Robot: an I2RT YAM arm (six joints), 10 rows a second.
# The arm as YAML. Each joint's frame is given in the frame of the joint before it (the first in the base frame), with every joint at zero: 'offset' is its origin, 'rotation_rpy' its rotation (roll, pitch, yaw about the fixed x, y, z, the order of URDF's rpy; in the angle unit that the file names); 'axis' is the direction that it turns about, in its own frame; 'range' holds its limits. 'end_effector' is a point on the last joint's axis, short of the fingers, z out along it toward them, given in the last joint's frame.
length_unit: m
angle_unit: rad
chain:
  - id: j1
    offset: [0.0, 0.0, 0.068]
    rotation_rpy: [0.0, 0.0, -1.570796]
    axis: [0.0, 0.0, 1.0]
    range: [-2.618, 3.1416]
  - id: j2
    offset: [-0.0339, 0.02, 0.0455]
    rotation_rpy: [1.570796, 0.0, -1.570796]
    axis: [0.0, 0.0, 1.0]
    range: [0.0, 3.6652]
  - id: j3
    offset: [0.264, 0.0, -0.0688]
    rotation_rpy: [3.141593, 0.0, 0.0]
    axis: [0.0, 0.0, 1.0]
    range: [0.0, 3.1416]
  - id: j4
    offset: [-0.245, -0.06, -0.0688]
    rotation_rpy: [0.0, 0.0, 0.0]
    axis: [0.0, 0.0, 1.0]
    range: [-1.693, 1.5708]
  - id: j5
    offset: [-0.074, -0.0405, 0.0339]
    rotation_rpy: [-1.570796, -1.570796, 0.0]
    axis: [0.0, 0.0, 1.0]
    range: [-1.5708, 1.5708]
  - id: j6
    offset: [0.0, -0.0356, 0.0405]
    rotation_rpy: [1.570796, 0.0, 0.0]
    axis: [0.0, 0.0, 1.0]
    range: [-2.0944, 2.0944]
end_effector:
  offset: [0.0, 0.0, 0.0]
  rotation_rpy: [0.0, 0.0, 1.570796]
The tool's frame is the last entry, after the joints.
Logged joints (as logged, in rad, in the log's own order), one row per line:
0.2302 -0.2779 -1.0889 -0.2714 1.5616 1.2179
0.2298 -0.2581 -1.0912 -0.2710 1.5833 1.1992
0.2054 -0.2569 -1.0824 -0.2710 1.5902 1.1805
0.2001 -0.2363 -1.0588 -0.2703 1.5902 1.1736
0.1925 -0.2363 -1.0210 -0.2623 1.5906 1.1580
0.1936 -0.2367 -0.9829 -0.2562 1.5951 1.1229
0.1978 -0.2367 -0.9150 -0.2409 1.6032 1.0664
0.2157 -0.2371 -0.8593 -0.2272 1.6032 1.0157
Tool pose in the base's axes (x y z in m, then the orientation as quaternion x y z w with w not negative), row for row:
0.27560 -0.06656 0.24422 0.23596 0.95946 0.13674 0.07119
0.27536 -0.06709 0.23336 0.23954 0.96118 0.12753 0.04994
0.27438 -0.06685 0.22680 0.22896 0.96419 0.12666 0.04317
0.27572 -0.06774 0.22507 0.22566 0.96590 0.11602 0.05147
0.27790 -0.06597 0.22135 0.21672 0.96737 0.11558 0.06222
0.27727 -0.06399 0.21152 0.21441 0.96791 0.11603 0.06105
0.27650 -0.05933 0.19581 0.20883 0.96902 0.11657 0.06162
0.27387 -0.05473 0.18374 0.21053 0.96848 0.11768 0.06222
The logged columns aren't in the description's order. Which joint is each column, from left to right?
Columns, left to right: j6, j5, j4, j1, j2, j3.
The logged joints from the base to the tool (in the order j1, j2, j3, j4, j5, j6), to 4 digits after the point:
-0.2714 1.5616 1.2179 -1.0889 -0.2779 0.2302
-0.2710 1.5833 1.1992 -1.0912 -0.2581 0.2298
-0.2710 1.5902 1.1805 -1.0824 -0.2569 0.2054
-0.2703 1.5902 1.1736 -1.0588 -0.2363 0.2001
-0.2623 1.5906 1.1580 -1.0210 -0.2363 0.1925
-0.2562 1.5951 1.1229 -0.9829 -0.2367 0.1936
-0.2409 1.6032 1.0664 -0.9150 -0.2367 0.1978
-0.2272 1.6032 1.0157 -0.8593 -0.2371 0.2157

